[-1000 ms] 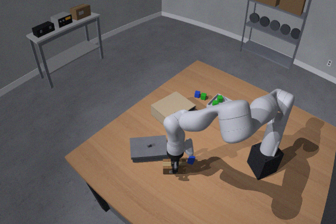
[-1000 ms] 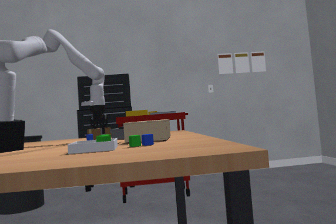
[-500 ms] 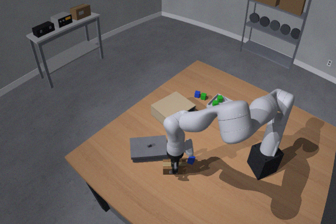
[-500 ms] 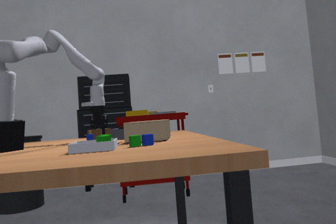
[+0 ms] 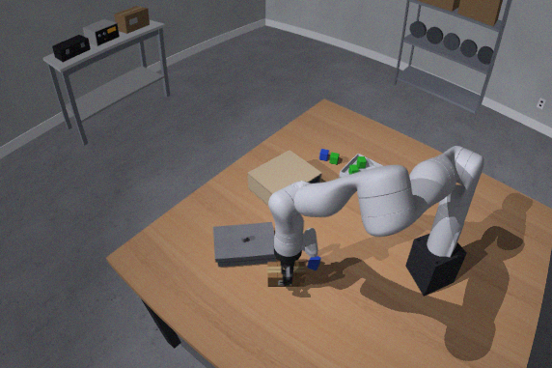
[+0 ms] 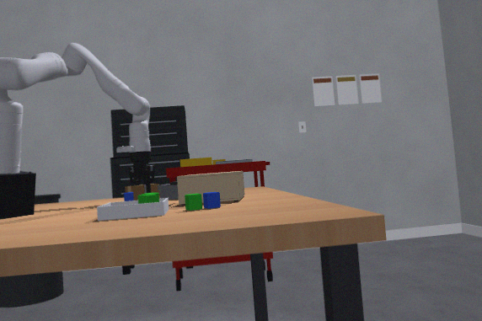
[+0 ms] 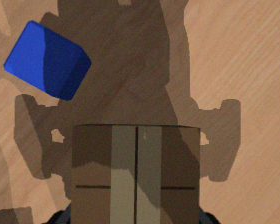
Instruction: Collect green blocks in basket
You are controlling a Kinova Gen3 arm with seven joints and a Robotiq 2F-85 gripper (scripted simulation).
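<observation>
My hand is right at the cardboard box. The rest, counted from my hand: grey lid (170 mm ahead, 10 mm above); drawer (230 mm ahead, 300 mm to the right); metal box (170 mm ahead, 10 mm below).
</observation>
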